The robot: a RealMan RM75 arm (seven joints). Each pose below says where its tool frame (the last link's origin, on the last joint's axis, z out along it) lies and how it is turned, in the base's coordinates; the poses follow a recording.
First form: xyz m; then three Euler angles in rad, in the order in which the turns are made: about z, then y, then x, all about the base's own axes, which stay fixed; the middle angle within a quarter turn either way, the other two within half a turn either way.
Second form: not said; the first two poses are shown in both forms.
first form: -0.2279, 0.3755, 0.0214, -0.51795, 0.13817, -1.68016
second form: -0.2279, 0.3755, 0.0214, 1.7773, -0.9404, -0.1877, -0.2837
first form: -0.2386, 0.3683, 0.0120, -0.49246, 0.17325, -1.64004
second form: -0.2386, 0.3683, 0.0120, 1.7429, -0.9420, -0.1572, -0.2967
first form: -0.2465, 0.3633, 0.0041, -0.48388, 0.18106, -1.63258
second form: -0.2465, 0.3633, 0.0041, 1.7357, -0.9428, -0.1491, -0.2980
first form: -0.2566, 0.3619, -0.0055, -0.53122, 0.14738, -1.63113
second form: -0.2566, 0.3619, -0.0055, 1.7381, -0.9348, -0.1858, -0.3027
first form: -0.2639, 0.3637, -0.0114, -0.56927, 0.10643, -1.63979
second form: -0.2639, 0.3637, -0.0114, 1.7448, -0.9282, -0.2222, -0.2985
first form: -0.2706, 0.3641, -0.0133, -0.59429, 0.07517, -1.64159
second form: -0.2706, 0.3641, -0.0133, 1.7441, -0.9229, -0.2476, -0.2948
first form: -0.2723, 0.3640, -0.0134, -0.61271, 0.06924, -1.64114
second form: -0.2723, 0.3640, -0.0134, 1.7473, -0.9185, -0.2582, -0.2995
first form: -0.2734, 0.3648, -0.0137, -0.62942, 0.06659, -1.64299
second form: -0.2734, 0.3648, -0.0137, 1.7532, -0.9145, -0.2667, -0.3043
